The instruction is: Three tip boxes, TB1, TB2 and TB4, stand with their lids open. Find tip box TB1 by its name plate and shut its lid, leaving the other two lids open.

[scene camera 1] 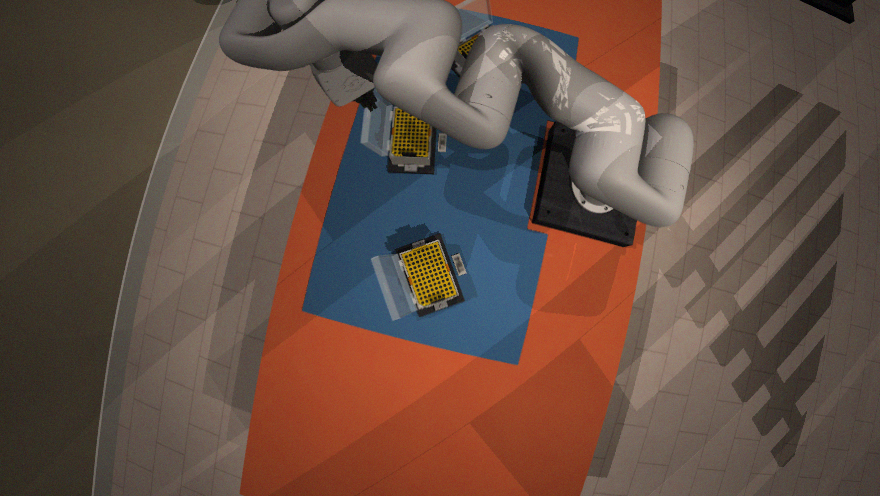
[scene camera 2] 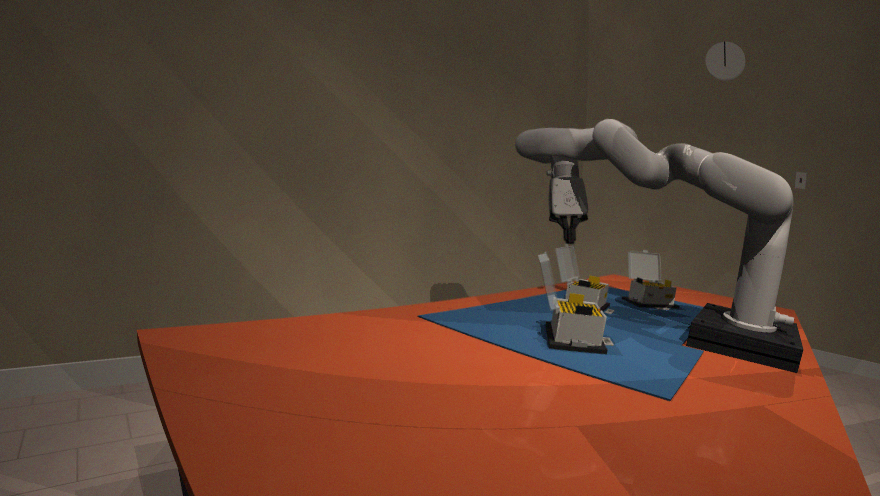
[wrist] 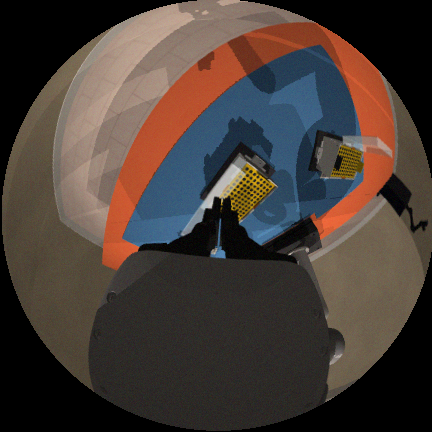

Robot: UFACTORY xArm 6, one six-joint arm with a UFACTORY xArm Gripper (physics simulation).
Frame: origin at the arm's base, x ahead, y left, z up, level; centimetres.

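Seen in the pictures: gripper, between the fingertips: (scene camera 1: 371,104) (scene camera 2: 570,243) (wrist: 220,209); arm's base, origin of its link: (scene camera 2: 748,323) (wrist: 294,253).
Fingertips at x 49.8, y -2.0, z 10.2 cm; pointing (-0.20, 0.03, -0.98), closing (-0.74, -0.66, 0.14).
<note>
Offsets run from my fingertips to a thing's middle. "*": to the spot under its first point. Level surfaces: height alone.
Three open tip boxes with yellow racks stand on a blue mat; I cannot read their name plates. The middle box @[dz -8.9, dx -7.4, dy +0.4 cm] (scene camera 1: 411,135) (scene camera 2: 587,294) (wrist: 250,189) has its clear lid @[dz -4.8, dx -0.9, dy +1.6 cm] (scene camera 1: 375,135) (scene camera 2: 566,264) (wrist: 225,184) upright. The near box @[dz -12.0, dx -19.3, dy +28.6 cm] (scene camera 1: 429,274) (scene camera 2: 578,323) has its lid @[dz -4.8, dx -12.7, dy +32.9 cm] (scene camera 1: 394,288) (scene camera 2: 546,280) open. The far box @[dz -8.9, dx -18.7, dy -25.2 cm] (scene camera 1: 467,48) (scene camera 2: 651,292) (wrist: 346,161) is partly hidden by the arm in scene camera 1; its lid @[dz -4.8, dx -13.6, dy -29.5 cm] (scene camera 1: 475,18) (scene camera 2: 644,266) (wrist: 367,143) is open. My gripper (scene camera 1: 369,102) (scene camera 2: 570,239) (wrist: 220,209) is shut and empty, close to the middle lid's top edge; contact cannot be told.
The blue mat @[dz -15.3 cm] (scene camera 1: 369,209) (scene camera 2: 505,321) lies on the orange table @[dz -15.6 cm] (scene camera 1: 382,418) (scene camera 2: 369,382). The black robot base (scene camera 1: 554,209) (scene camera 2: 739,348) stands on the right. Small plates lie beside the near box @[* dz -15.1, dx -24.0, dy +25.5 cm] (scene camera 1: 459,264) and the middle box @[* dz -15.1, dx -14.1, dy -0.8 cm] (scene camera 1: 442,142). The arm extends over the far box in scene camera 1.
</note>
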